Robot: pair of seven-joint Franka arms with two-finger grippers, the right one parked.
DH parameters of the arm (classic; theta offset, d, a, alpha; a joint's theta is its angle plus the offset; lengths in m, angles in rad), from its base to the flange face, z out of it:
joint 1: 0 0.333 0 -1.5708
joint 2: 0 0 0 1.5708
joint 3: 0 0.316 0.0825 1.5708
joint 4: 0 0 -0.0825 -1.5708
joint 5: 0 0.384 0 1.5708
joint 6: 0 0 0.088 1.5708
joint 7: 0 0.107 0 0
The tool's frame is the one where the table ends.
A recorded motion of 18 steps. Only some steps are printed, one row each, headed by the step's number.
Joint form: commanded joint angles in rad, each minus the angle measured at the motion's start. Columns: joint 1, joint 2, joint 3, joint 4, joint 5, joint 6, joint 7.
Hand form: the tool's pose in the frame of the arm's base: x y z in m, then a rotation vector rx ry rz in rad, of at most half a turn. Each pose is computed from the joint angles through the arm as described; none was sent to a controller.
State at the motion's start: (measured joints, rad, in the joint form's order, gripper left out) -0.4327 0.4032 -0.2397 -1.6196 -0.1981 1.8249 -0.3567
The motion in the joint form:
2: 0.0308 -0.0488 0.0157 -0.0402 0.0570 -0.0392 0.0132
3: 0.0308 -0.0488 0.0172 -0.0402 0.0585 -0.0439 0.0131
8: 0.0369 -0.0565 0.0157 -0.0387 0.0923 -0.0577 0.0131
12: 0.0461 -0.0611 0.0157 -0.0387 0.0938 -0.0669 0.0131
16: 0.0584 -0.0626 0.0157 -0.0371 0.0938 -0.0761 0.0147
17: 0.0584 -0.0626 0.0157 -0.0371 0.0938 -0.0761 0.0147
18: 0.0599 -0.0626 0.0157 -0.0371 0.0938 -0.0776 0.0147
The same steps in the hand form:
2: 0.5118 -0.3686 0.3930 3.0034 -0.3499 -0.4478
3: 0.5118 -0.3676 0.3926 3.0064 -0.3493 -0.4534
8: 0.5134 -0.3619 0.3967 3.0374 -0.3652 -0.4403
12: 0.5155 -0.3564 0.3990 3.0408 -0.3538 -0.4452
16: 0.5190 -0.3496 0.4001 3.0422 -0.3389 -0.4530
17: 0.5190 -0.3496 0.4001 3.0422 -0.3389 -0.4530
18: 0.5193 -0.3487 0.4000 3.0426 -0.3368 -0.4551

